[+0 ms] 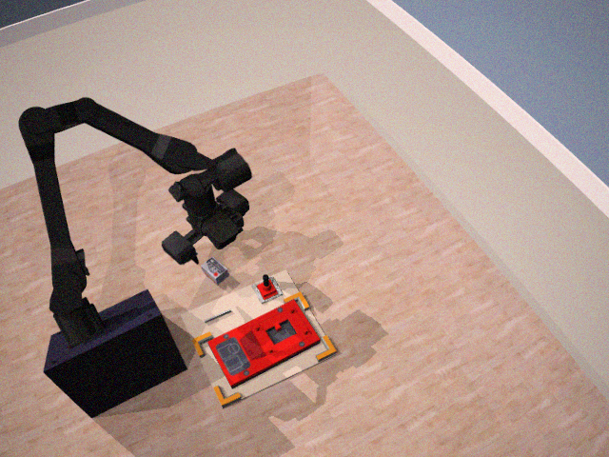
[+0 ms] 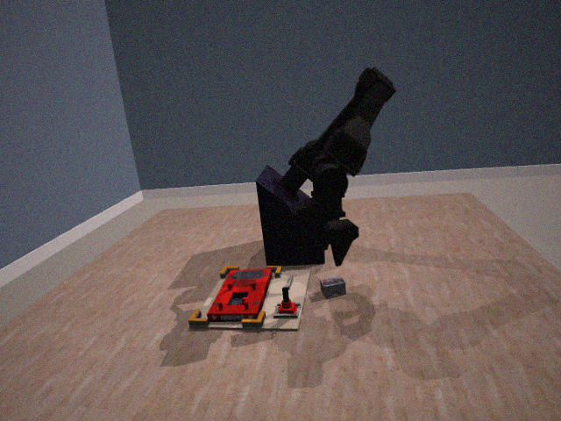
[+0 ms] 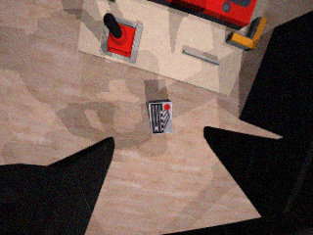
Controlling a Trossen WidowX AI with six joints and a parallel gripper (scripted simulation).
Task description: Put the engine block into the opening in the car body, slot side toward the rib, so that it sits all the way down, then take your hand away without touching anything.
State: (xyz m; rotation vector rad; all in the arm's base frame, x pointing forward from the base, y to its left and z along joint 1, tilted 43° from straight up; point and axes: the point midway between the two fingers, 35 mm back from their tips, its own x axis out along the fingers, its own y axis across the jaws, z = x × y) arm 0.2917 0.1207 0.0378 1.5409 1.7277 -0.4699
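The engine block is 80 mm below my gripper tip.
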